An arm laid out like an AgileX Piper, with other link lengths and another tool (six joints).
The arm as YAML. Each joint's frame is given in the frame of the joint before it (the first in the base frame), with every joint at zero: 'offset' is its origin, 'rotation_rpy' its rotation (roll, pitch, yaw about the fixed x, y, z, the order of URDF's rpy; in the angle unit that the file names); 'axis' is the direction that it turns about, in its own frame. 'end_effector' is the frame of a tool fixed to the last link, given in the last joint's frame.
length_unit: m
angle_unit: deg
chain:
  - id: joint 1
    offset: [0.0, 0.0, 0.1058]
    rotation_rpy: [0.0, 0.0, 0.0]
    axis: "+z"
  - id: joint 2
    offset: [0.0, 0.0, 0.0]
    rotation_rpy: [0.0, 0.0, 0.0]
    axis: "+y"
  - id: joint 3
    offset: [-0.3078, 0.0, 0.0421]
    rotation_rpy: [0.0, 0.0, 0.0]
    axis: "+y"
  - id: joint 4
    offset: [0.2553, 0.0, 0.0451]
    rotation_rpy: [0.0, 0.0, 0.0]
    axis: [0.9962, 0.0, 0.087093]
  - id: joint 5
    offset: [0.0, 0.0, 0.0]
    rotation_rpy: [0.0, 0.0, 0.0]
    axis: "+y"
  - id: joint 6
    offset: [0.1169, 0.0, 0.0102]
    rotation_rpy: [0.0, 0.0, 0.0]
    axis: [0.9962, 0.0, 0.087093]
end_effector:
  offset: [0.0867, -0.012, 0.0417]
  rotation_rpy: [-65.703, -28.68, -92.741]
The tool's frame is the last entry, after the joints.
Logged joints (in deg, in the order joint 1, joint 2, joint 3, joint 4, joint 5, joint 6), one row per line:
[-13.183, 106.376, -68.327, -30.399, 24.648, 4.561]
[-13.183, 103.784, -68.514, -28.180, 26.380, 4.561]
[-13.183, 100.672, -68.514, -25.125, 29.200, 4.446]
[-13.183, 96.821, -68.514, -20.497, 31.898, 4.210]
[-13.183, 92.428, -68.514, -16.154, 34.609, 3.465]
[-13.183, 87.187, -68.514, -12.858, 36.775, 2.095]
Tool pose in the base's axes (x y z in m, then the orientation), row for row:
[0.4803, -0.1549, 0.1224, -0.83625, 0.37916, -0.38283, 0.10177]
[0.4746, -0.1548, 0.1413, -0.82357, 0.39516, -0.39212, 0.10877]
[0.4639, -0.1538, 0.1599, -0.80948, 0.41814, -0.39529, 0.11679]
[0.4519, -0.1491, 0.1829, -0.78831, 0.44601, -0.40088, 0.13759]
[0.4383, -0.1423, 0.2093, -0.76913, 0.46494, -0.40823, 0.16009]
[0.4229, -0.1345, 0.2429, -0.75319, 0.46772, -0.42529, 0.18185]
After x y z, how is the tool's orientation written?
As a quaternion, x y z w.
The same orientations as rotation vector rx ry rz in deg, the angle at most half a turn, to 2 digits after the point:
[-141.49, 64.15, -64.77]
[-138.78, 66.59, -66.08]
[-135.78, 70.14, -66.30]
[-130.67, 73.93, -66.45]
[-125.90, 76.10, -66.82]
[-121.82, 75.65, -68.79]

